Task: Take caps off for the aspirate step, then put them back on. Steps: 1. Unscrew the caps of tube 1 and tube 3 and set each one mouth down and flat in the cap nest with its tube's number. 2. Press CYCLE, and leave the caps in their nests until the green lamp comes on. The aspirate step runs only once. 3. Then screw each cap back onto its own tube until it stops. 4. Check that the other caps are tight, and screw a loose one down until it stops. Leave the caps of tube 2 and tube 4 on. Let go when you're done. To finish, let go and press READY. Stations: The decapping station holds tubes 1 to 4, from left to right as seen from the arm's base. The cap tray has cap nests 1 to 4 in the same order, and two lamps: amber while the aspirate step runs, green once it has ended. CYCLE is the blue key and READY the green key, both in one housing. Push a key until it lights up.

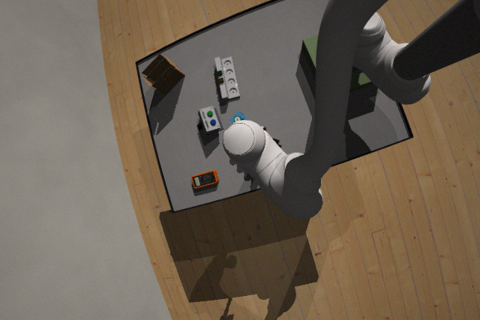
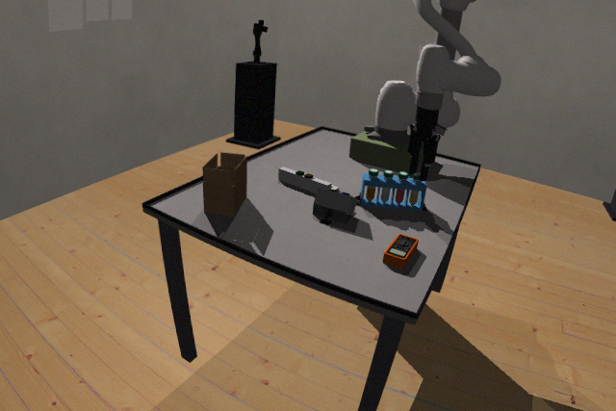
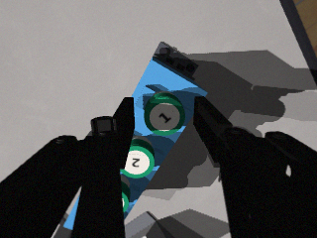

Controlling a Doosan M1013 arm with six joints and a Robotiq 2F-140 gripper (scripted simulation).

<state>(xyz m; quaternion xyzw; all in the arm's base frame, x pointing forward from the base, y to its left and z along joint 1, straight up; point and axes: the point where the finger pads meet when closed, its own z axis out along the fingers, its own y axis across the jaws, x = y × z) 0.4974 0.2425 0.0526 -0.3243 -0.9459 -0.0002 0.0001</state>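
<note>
The cap 1 lies 3 cm below my hand. Round my hand: cap 2 (2 cm ahead, 5 cm to the right, 3 cm below); then key housing (20 cm ahead, 22 cm to the right, 9 cm below); then blue key (18 cm ahead, 19 cm to the right, 8 cm below).
</note>
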